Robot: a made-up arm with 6 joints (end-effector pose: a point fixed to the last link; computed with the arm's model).
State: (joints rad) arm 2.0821 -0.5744 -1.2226 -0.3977 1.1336 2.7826
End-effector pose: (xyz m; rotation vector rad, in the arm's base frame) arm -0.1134 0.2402 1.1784 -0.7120 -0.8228 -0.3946
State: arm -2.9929 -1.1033 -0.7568 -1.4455 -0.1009 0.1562
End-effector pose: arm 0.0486 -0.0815 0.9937 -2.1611 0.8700 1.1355
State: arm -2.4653 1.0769 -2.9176 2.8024 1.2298 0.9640
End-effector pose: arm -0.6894 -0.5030 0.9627 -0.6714 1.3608 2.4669
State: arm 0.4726 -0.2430 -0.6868 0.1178 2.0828 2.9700
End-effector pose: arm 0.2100 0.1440 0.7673 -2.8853 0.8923 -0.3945
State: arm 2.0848 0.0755 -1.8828 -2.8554 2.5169 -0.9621
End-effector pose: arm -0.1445 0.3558 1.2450 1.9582 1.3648 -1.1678
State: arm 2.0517 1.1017 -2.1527 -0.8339 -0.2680 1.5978
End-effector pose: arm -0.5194 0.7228 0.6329 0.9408 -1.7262 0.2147
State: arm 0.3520 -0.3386 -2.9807 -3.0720 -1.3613 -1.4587
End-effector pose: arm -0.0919 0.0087 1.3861 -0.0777 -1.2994 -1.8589
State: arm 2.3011 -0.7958 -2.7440 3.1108 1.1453 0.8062
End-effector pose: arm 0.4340 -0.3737 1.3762 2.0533 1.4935 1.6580
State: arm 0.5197 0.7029 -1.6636 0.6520 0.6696 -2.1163
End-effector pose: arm 0.7003 0.3911 0.6804 -0.9434 2.6120 -1.4315
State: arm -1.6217 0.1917 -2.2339 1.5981 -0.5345 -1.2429
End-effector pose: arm -0.1052 -0.4521 1.2694 2.1037 0.1368 0.5690
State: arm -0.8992 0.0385 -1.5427 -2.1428 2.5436 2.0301
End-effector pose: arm 0.1945 -0.3854 1.1350 1.5110 -0.9659 -0.0707
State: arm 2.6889 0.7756 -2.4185 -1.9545 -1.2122 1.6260
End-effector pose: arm -0.6277 0.1994 0.8520 -3.0837 0.4269 -0.4193
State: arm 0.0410 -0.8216 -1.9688 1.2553 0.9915 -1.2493
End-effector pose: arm -0.2029 0.0489 1.3962 -0.1145 2.3803 0.2736
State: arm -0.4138 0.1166 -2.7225 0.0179 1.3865 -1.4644
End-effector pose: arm 0.3251 -0.1041 1.4198 1.2882 2.2725 -1.5516
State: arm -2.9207 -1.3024 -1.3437 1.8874 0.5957 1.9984
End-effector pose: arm 0.2852 0.1542 1.2348 -0.3212 0.9596 2.2052
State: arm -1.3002 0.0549 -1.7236 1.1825 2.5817 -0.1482
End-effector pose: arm 0.2133 -0.3212 1.1501 -0.1920 -1.1657 -0.7216
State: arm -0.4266 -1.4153 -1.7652 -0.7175 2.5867 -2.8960
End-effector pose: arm -0.4522 0.1522 1.0584 0.0482 -1.6416 2.2007
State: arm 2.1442 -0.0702 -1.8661 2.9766 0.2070 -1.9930
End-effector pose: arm -0.2400 0.3953 1.2086 1.2433 -1.2173 -0.6562
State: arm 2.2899 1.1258 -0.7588 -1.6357 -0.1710 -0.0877
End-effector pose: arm -0.2563 0.1864 0.3179 -2.0839 0.1213 -1.5028
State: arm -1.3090 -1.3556 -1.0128 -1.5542 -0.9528 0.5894
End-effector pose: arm 0.0963 0.3009 0.9873 1.1949 1.4794 -1.1934
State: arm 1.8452 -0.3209 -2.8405 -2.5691 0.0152 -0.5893
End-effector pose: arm 0.0188 -0.0732 1.5069 1.1833 0.8498 -0.0125
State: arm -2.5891 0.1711 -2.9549 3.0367 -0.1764 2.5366
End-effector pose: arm -0.3150 -0.1618 1.4024 2.1321 -0.6449 -1.3748
